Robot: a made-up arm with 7 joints. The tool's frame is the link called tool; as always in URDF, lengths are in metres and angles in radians. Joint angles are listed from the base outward.
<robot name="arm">
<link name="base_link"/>
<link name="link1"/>
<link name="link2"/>
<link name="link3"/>
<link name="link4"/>
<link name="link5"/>
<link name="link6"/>
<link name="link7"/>
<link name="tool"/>
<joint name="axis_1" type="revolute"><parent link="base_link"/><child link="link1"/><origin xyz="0 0 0"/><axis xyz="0 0.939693 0.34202"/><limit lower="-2.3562" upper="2.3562"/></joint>
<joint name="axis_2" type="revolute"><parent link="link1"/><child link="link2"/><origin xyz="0 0 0"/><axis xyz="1 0 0"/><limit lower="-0.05" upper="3.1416"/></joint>
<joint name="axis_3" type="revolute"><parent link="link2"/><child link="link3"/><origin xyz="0 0 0"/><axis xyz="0 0 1"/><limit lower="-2.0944" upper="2.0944"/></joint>
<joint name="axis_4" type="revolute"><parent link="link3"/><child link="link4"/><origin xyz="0.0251 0 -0.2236"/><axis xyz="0 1 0"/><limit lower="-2.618" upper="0.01"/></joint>
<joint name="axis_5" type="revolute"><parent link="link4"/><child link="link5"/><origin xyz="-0.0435 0 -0.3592"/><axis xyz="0 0 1"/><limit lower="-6.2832" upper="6.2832"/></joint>
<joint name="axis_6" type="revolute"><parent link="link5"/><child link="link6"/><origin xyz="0 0 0"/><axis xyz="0 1 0"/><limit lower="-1.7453" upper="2.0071"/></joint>
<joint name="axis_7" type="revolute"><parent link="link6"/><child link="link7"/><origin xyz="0 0 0"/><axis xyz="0 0 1"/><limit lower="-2.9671" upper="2.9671"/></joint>
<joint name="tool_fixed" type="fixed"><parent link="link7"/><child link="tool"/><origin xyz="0 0 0"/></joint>
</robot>
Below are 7 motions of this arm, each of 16 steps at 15 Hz.
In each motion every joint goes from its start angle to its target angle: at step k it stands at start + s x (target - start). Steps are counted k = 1, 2, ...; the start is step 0. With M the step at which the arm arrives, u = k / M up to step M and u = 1 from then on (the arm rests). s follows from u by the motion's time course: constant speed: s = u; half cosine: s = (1 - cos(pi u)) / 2; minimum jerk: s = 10 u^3 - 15 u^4 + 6 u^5.
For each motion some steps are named. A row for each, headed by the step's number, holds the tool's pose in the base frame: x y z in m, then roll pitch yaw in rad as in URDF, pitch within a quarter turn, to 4 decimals.
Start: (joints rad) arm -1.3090 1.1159 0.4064 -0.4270 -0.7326 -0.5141 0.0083
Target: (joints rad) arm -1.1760 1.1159 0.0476 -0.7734 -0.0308 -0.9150 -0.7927
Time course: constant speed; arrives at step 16
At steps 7, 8, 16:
7: 0.4010 0.3691 0.1940 2.5623 0.0429 -1.6603
8: 0.4032 0.3637 0.1966 2.5856 0.0927 -1.6560
16: 0.4263 0.3112 0.2063 2.8433 0.4135 -1.5824

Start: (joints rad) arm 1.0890 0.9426 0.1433 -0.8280 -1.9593 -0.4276 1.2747
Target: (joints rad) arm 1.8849 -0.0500 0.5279 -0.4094 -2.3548 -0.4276 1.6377
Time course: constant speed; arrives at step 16
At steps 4, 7, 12, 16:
4: -0.3912 0.3328 -0.2477 -0.1765 0.7989 -0.6603
7: -0.4892 0.2289 -0.1974 -0.2216 0.9504 -0.4162
12: -0.5751 0.0134 -0.0838 -0.0288 1.2333 0.2238
16: -0.5580 -0.1745 0.0055 0.8572 1.3163 1.4478

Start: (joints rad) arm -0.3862 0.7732 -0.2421 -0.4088 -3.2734 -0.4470 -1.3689
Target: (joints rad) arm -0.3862 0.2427 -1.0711 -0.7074 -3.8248 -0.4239 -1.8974
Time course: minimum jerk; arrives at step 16
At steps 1, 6, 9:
1: 0.3160 0.3463 -0.3494 -0.3447 -0.8573 1.6025
6: 0.3394 0.2399 -0.4077 0.0689 -0.8574 0.8355
9: 0.3376 0.0869 -0.4609 0.3472 -0.7273 0.0311

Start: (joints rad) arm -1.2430 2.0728 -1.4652 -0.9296 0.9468 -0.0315 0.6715
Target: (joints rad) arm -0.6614 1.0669 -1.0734 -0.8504 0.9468 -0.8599 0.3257
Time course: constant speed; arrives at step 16
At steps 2, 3, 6, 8, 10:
2: 0.2639 0.4762 0.1050 1.8194 -1.1287 -1.2014
3: 0.2891 0.4659 0.0852 1.7824 -1.1112 -1.2562
6: 0.3531 0.4295 0.0150 1.7021 -1.0975 -1.4392
8: 0.3851 0.4008 -0.0384 1.6855 -1.1178 -1.5816
10: 0.4079 0.3687 -0.0949 1.7150 -1.1567 -1.7515

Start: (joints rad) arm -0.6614 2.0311 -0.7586 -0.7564 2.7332 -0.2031 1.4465
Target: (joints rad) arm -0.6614 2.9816 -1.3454 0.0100 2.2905 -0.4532 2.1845
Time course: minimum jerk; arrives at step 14
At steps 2, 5, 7, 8, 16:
2: 0.1901 0.4932 0.2110 -2.1191 0.6564 2.2636
5: 0.0567 0.4939 0.2969 -2.3854 0.5788 2.4289
7: -0.0985 0.4262 0.3891 -2.7331 0.4997 2.5863
8: -0.1729 0.3628 0.4274 -2.9207 0.4592 2.6664
16: -0.3226 0.1101 0.4727 2.8590 0.3585 2.9265

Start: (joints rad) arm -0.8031 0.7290 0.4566 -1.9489 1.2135 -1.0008 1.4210
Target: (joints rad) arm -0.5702 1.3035 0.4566 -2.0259 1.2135 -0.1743 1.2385
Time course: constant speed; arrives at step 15
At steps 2, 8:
2: 0.2699 0.1223 0.2617 2.5324 0.1020 1.1712
8: 0.2509 0.1137 0.2746 2.9199 -0.1135 1.4304

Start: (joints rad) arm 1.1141 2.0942 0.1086 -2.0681 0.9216 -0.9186 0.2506
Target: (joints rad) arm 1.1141 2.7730 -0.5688 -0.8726 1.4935 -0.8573 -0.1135
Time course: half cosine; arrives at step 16
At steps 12, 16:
12: 0.3013 0.4498 -0.0113 0.9115 0.0275 -1.4545
16: 0.3444 0.4348 0.0664 1.0023 0.2743 -1.5357

